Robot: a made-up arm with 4 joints.
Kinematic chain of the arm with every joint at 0, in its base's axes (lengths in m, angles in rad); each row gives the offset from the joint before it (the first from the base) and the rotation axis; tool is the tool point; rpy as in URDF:
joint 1: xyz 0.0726 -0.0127 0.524 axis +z
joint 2: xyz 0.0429 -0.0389 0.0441 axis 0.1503 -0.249 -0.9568
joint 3: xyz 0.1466 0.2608 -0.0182 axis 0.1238 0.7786 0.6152
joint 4: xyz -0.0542 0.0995 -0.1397 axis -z
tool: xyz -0.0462 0.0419 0.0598 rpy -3.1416 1.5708 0
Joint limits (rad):
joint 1: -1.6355..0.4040
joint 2: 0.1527..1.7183
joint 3: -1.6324..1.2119
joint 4: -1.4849..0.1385
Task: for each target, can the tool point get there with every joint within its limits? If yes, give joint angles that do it. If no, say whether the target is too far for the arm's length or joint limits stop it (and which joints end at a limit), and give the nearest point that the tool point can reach.
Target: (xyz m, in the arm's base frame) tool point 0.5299 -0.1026 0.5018
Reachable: yes | joints -0.5464 0.6262 -1.0510 -0.6449
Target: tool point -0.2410 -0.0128 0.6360
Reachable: no: joint limits stop it (at a limit: joint 1, joint 2, joint 3, joint 4) | nearest point -0.2675 -0.3153 0.6140 | short by 0.304 m
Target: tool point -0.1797 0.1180 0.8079
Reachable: no: joint limits stop it (at a limit: joint 1, joint 2, joint 3) | nearest point 0.0326 0.2286 0.6378 | short by 0.294 m
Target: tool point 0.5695 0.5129 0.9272
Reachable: no: too far | nearest point 0.4754 0.2840 0.5691 | short by 0.435 m
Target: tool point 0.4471 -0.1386 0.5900
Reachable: yes | joints -0.3993 1.3101 -0.0114 -1.0342
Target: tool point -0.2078 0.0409 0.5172
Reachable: no: joint limits stop it (at a limit: joint 1, joint 2) | nearest point 0.0341 0.2309 0.5929 | short by 0.317 m
